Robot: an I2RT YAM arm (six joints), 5 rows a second.
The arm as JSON. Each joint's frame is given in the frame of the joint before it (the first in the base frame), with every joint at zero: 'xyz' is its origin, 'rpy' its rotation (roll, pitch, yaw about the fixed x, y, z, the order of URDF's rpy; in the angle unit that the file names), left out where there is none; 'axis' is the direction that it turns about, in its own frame. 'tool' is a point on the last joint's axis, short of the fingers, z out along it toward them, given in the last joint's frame.
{
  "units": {
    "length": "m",
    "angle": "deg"
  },
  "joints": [
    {
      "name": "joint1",
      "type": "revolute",
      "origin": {
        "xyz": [
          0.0,
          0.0,
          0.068
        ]
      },
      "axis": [
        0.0,
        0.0,
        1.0
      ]
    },
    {
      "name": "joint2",
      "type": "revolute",
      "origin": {
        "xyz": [
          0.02,
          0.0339,
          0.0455
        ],
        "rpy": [
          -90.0,
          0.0,
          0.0
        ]
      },
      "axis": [
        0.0,
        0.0,
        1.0
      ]
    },
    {
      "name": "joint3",
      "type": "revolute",
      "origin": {
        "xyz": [
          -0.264,
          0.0,
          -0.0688
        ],
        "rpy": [
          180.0,
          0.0,
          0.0
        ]
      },
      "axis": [
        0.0,
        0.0,
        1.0
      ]
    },
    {
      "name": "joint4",
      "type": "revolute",
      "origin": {
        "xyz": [
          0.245,
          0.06,
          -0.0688
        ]
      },
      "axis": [
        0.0,
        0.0,
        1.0
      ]
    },
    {
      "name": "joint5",
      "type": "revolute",
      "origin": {
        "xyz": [
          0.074,
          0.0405,
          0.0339
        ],
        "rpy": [
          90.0,
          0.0,
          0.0
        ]
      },
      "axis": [
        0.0,
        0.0,
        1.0
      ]
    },
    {
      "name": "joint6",
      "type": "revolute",
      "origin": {
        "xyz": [
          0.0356,
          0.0,
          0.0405
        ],
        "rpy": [
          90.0,
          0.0,
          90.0
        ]
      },
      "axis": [
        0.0,
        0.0,
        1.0
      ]
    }
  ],
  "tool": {
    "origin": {
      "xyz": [
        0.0,
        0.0,
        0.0
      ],
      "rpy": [
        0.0,
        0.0,
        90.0
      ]
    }
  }
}
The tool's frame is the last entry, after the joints.
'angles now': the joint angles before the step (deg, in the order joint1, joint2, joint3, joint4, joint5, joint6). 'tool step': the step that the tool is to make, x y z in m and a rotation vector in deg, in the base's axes. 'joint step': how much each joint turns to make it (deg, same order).
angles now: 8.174 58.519 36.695 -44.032 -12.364 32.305
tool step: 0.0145 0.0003 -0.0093 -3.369 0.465 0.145
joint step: 0.009 4.923 0.522 3.186 2.943 -1.456
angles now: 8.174 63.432 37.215 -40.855 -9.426 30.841
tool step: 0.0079 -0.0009 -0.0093 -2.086 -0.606 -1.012
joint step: -0.172 2.569 -0.801 3.667 2.308 -0.071
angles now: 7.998 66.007 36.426 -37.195 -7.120 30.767
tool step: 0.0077 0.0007 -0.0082 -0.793 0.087 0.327
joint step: -0.006 2.882 -0.225 2.837 0.581 -0.613
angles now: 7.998 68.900 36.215 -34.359 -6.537 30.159
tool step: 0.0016 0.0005 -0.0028 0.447 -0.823 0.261
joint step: 0.007 0.370 -0.615 1.850 -0.402 -0.104
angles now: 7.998 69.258 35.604 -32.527 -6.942 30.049
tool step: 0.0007 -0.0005 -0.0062 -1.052 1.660 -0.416
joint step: -0.009 1.489 -0.250 -0.044 0.905 0.059
